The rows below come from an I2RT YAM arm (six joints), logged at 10 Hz.
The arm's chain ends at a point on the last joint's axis. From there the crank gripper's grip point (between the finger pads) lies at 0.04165 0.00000 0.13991 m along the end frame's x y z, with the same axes.
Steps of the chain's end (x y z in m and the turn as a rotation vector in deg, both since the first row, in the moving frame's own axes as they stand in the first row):
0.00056, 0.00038, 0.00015, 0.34, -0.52, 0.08
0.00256, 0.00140, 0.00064, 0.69, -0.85, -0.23
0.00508, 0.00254, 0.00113, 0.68, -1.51, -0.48
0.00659, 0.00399, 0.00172, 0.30, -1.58, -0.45
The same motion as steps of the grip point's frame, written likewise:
-0.00071, -0.00039, 0.00052, 0.34, -0.52, 0.08
0.00048, -0.00045, 0.00123, 0.69, -0.85, -0.23
0.00137, 0.00054, 0.00217, 0.68, -1.51, -0.48
0.00271, 0.00294, 0.00281, 0.30, -1.58, -0.45

